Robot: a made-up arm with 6 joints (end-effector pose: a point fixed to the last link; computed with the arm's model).
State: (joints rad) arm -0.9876 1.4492 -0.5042 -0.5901 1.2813 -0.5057
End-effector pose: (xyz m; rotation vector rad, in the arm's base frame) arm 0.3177 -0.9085 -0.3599 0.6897 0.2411 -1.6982
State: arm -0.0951 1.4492 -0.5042 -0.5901 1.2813 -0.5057
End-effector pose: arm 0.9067 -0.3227 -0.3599 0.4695 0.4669 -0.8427
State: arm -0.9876 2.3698 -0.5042 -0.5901 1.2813 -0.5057
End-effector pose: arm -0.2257 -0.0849 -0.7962 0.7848 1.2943 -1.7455
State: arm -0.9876 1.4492 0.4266 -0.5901 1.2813 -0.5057
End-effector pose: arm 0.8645 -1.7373 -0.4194 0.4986 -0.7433 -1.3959
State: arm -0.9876 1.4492 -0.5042 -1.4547 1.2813 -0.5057
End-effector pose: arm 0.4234 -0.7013 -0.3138 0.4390 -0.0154 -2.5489
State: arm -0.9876 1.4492 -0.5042 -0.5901 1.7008 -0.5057
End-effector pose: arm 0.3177 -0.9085 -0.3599 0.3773 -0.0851 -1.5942
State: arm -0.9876 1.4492 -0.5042 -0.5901 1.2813 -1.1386
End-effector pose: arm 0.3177 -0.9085 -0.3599 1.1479 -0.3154 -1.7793
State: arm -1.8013 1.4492 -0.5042 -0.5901 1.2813 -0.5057
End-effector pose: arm -0.4421 -0.8549 -0.3599 0.8510 -0.0601 -2.4659
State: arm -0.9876 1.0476 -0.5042 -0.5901 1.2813 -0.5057
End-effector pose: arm 0.4440 -1.1000 0.0667 0.6178 -0.1958 -1.5966
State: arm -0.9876 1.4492 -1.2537 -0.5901 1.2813 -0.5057
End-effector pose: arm 0.0399 -0.4875 0.2756 0.7753 1.0944 -1.7581
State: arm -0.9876 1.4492 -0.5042 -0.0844 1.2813 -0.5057
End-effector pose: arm 0.3468 -1.0378 -0.4098 0.7710 0.3516 -1.1853
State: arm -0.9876 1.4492 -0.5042 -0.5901 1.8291 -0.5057
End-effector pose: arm 0.3177 -0.9085 -0.3599 0.2824 -0.1811 -1.5533
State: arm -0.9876 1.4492 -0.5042 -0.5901 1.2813 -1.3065
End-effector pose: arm 0.3177 -0.9085 -0.3599 1.2650 -0.4721 -1.7791
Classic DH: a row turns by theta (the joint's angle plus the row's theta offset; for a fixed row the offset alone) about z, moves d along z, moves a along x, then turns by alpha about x. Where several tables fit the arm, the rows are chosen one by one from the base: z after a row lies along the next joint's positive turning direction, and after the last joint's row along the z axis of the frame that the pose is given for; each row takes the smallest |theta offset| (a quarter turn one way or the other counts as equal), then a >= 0, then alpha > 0; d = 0 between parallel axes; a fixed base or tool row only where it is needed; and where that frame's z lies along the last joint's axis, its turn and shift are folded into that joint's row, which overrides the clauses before.
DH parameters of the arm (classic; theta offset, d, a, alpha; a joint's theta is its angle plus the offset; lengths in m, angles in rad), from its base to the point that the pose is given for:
joint 1: 0 0.417 0 -1.5708
joint 2: -1.5708 0 1.5 3.1416
joint 3: 0 0 0 -1.5708
joint 4: 0 -1.097 0 1.5708
joint 5: 0 0.283 0 -1.5708
joint 6: 1.5708 0 0 1.5708
tool (fixed): -1.5708 0 0 0

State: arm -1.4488 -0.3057 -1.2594 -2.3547 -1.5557 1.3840
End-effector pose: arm 0.2007 0.0046 0.8368 1.1259 -0.6913 -0.2196
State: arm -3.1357 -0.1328 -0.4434 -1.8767 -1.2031 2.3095
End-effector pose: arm -0.7629 -0.0897 1.3116 -0.3717 0.2369 -2.0132
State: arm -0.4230 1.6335 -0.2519 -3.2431 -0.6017 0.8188
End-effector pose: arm 1.1960 -0.2297 -0.7290 2.1634 0.0968 -1.7506
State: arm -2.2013 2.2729 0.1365 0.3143 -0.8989 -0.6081
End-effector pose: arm -0.5895 -0.3512 -1.5248 -2.3472 -1.5348 0.4987
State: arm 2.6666 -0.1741 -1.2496 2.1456 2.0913 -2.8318
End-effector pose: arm -0.4888 0.0784 1.0420 1.8495 -1.5554 -0.3584
